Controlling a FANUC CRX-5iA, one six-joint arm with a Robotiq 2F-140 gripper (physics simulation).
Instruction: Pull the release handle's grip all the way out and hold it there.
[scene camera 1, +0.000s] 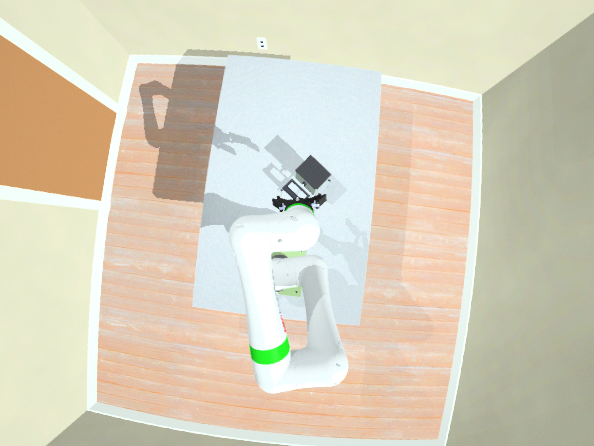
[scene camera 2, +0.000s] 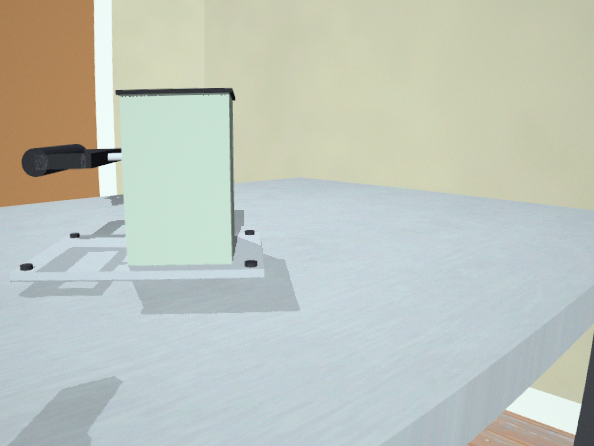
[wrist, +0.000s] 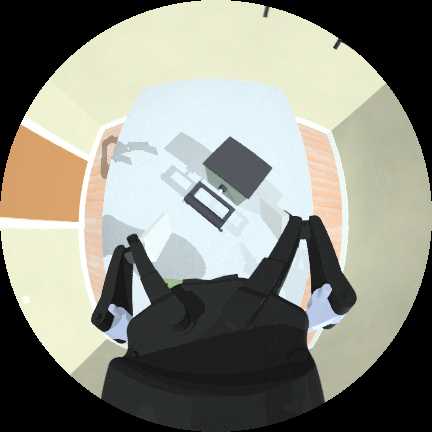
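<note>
The release handle's grip is a dark rectangular loop with a thick outer bar. It sticks out from the side of a pale green housing with a dark top. In scene camera 2 a short light rod shows between the grip and the housing. My gripper is wide open and empty. In the wrist view the grip lies beyond and between the two spread pads, with the housing behind it. The gripper does not show in scene camera 2.
The housing stands on a pale base plate with dark bolts, on the light grey table. The white arm reaches over the table's near part, above a green mounting plate. Walls surround the table.
</note>
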